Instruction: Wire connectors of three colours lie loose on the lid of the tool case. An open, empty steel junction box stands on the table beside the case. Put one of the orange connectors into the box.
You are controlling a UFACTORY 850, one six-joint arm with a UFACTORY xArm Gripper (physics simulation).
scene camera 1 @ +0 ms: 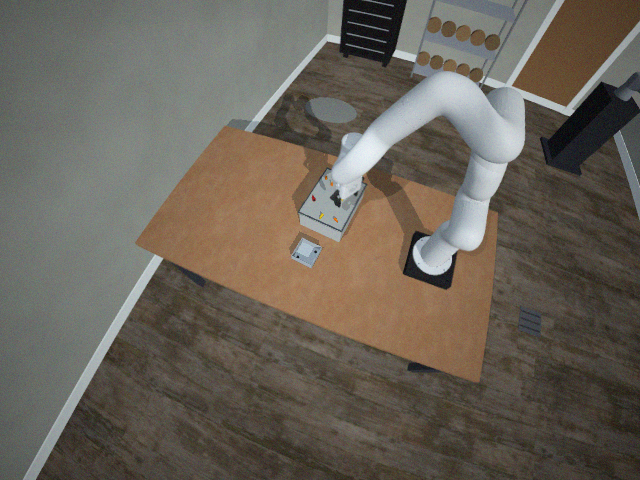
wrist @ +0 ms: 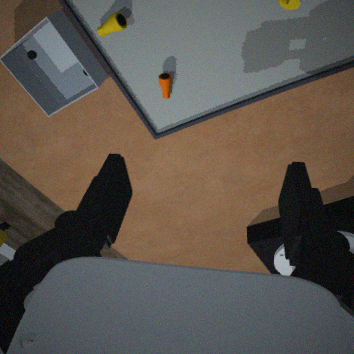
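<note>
An orange connector (scene camera 1: 335,219) (wrist: 165,86) lies near a corner of the tool case's lid (scene camera 1: 330,211) (wrist: 200,60). Two more orange connectors, one (scene camera 1: 326,177) and another (scene camera 1: 331,183), lie at the lid's far end. A yellow connector (scene camera 1: 321,215) (wrist: 113,24) lies near the lid's edge, and a red connector (scene camera 1: 313,198) lies at the left edge. The open steel junction box (scene camera 1: 313,260) (wrist: 75,97) stands beside the case and looks empty. My gripper (scene camera 1: 339,198) (wrist: 202,176) is open, with nothing between its fingers, above the lid in the scene view.
The tool case (scene camera 1: 318,228) stands on the wooden table (scene camera 1: 232,206) (wrist: 190,200). Another yellow connector (wrist: 289,4) shows at the top of the wrist view. The arm's black base plate (scene camera 1: 428,279) (wrist: 260,235) is to the right on the table.
</note>
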